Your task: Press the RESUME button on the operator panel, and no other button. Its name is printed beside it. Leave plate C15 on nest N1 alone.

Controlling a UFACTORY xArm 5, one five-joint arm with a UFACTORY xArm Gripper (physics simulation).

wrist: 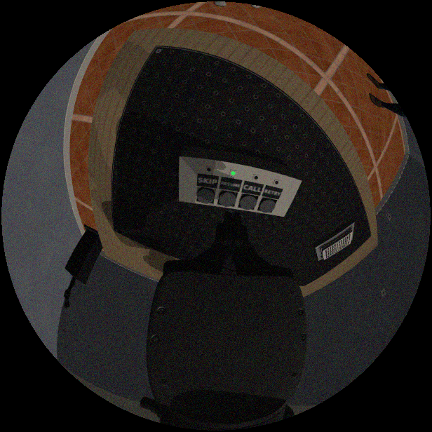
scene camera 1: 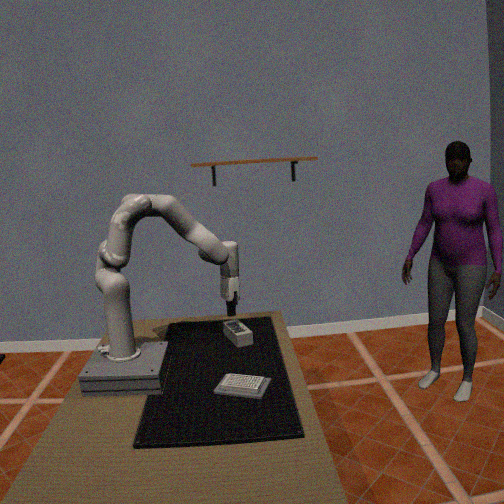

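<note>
The operator panel [scene camera 1: 241, 339] [wrist: 188, 182] is a light grey box with a row of round grey buttons, labelled SKIP, RESUME, CALL and RETRY. The RESUME button [wrist: 227, 198] is second from the left in the wrist view, and the green lamp [wrist: 233, 173] above its label is lit; the other lamps are dark. My gripper [scene camera 1: 231, 315] [wrist: 230, 221] is shut and empty, its tips above the panel and apart from it. Plate C15 [scene camera 1: 245, 381] [wrist: 338, 245], pale with a grid of wells, sits on the grey nest N1 [scene camera 1: 240, 394], away from the gripper.
The panel and the nest stand on a black mat [scene camera 1: 200, 415] [wrist: 200, 95] on a wooden table [scene camera 1: 75, 450]. The arm's grey base [scene camera 1: 120, 382] is at the table's left side. A person [scene camera 1: 457, 225] in a purple top stands on the floor to the right. A shelf [scene camera 1: 254, 162] is on the wall.
</note>
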